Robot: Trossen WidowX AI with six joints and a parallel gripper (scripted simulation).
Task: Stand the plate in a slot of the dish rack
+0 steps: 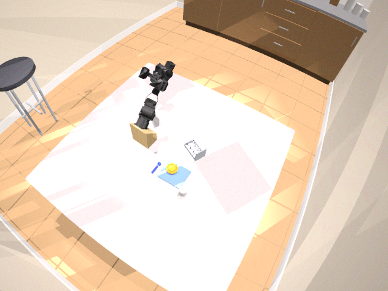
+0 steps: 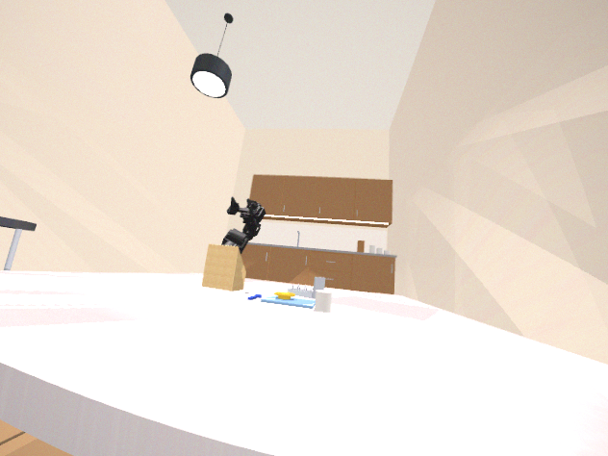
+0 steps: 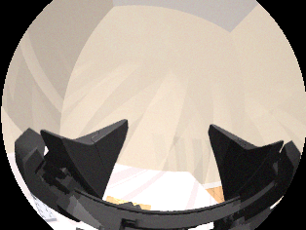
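The yellow plate is 37 cm below my gripper tip, 31 cm ahead of it and 16 cm to the right of it. Also, from my gripper tip: dish rack 37 cm below, 34 cm ahead, 2 cm to the left; blue spoon 39 cm below, 23 cm ahead, 20 cm to the right; light blue mat 39 cm below, 34 cm ahead, 18 cm to the right.
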